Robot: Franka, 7 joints.
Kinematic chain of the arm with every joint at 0, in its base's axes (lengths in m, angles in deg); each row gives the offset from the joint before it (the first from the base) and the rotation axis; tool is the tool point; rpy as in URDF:
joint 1: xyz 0 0 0.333 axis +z
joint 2: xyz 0 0 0 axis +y
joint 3: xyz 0 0 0.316 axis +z
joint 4: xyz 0.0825 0 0 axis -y
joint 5: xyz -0.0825 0 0.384 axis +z
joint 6: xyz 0 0 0 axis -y
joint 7: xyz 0.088 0 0 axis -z
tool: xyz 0 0 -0.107 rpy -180 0 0
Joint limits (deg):
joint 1: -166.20..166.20
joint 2: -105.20..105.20
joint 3: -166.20..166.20
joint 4: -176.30..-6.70
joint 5: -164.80..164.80
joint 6: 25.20..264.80
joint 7: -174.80..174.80
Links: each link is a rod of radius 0.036 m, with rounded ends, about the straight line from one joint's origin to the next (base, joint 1, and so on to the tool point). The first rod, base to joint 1, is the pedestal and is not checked.
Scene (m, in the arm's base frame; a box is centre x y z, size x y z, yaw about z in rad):
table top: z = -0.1
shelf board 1: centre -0 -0.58 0.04 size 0.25 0.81 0.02 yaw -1.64
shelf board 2: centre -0 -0.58 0.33 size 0.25 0.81 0.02 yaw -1.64
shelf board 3: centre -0 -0.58 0.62 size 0.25 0.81 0.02 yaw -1.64
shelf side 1: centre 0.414 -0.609 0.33 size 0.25 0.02 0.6 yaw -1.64
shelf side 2: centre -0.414 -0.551 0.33 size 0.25 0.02 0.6 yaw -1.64
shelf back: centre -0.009 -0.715 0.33 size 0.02 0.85 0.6 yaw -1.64
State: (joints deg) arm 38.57 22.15 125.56 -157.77 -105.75 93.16 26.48
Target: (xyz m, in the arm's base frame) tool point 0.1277 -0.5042 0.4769
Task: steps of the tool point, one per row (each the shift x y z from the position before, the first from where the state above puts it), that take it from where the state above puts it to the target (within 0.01 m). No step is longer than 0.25 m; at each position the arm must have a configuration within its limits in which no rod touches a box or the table.
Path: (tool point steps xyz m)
1: -0.0694 -0.1341 0.0342
2: -0.0116 -0.1618 0.0331
3: 0.0562 -0.1634 0.0307
4: 0.1220 -0.1356 0.0279
5: 0.1732 -0.0814 0.0248
6: 0.1991 -0.0084 0.0215

